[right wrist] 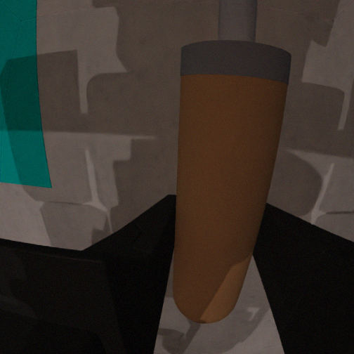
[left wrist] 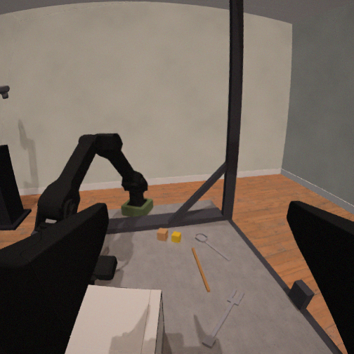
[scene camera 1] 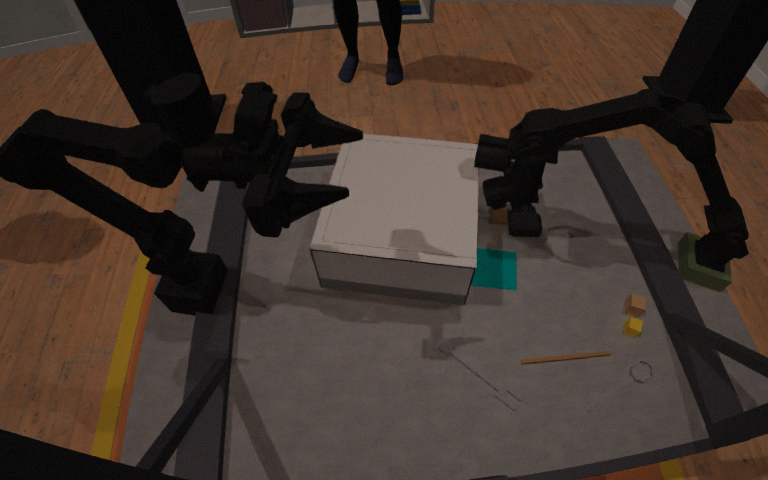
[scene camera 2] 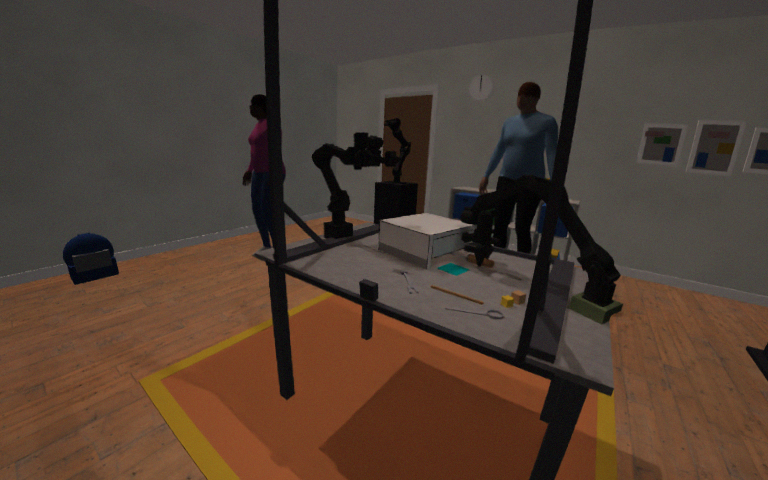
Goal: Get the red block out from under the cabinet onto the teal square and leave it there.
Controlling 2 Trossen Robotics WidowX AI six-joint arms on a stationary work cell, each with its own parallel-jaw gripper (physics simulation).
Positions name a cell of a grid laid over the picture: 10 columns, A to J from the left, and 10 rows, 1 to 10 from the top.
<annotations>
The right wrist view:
my right gripper: F6
grey hooked rod: G3
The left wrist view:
my left gripper: F6
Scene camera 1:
my left gripper: E4
my right gripper: G5
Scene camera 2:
my left gripper: F4
my right gripper: G6
</annotations>
